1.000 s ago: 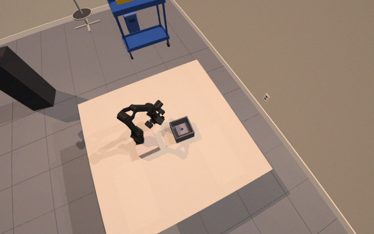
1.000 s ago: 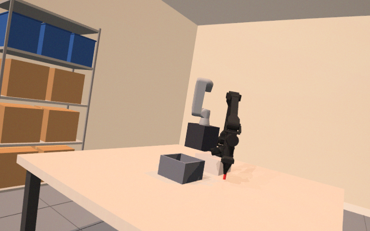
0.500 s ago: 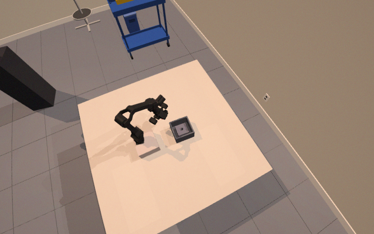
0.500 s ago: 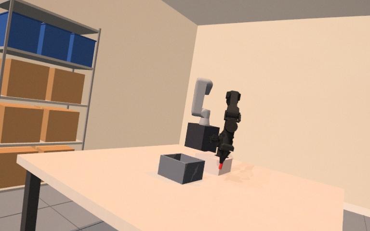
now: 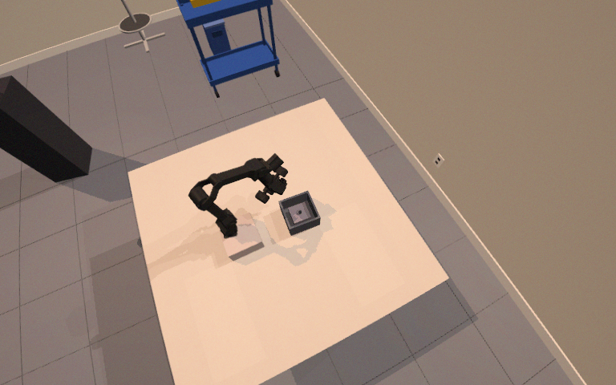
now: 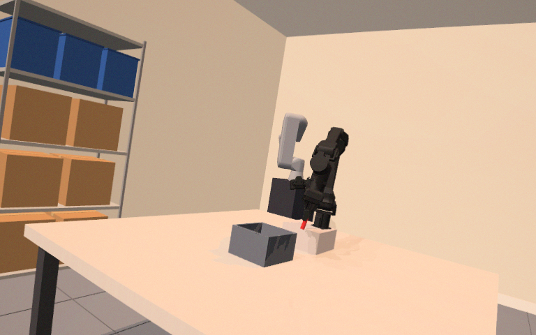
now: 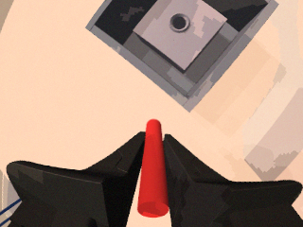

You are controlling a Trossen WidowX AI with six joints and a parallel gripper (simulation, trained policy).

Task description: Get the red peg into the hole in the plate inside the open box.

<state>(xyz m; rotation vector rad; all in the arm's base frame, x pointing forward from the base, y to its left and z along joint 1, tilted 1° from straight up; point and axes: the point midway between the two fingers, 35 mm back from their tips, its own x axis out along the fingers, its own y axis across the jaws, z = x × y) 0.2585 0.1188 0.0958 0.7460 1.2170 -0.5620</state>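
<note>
My gripper tip is 12 cm above the grey box, 10 cm to the left of it and 8 cm short of it. From my gripper tip the other things lie so: red peg: 1 cm behind, 1 cm above.
</note>
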